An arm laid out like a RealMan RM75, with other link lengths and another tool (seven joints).
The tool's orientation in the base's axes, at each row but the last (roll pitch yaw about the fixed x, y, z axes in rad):
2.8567 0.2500 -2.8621
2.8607 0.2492 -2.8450
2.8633 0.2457 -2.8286
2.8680 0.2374 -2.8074
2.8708 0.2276 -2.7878
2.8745 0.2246 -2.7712
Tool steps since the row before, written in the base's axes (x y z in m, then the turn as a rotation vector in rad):
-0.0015 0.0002 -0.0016 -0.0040 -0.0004 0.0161
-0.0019 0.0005 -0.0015 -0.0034 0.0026 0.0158
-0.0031 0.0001 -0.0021 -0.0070 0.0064 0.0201
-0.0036 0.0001 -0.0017 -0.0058 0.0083 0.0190
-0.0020 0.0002 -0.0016 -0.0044 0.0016 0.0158
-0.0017 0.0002 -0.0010 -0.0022 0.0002 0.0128
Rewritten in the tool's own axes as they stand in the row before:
0.0017 0.0002 0.0013 -0.0002 0.0053 -0.0157
0.0020 0.0007 0.0013 -0.0015 0.0078 -0.0143
0.0033 0.0006 0.0016 -0.0003 0.0136 -0.0176
0.0037 0.0010 0.0012 -0.0018 0.0145 -0.0158
0.0021 0.0005 0.0013 -0.0001 0.0072 -0.0148
0.0017 0.0006 0.0008 -0.0009 0.0044 -0.0122

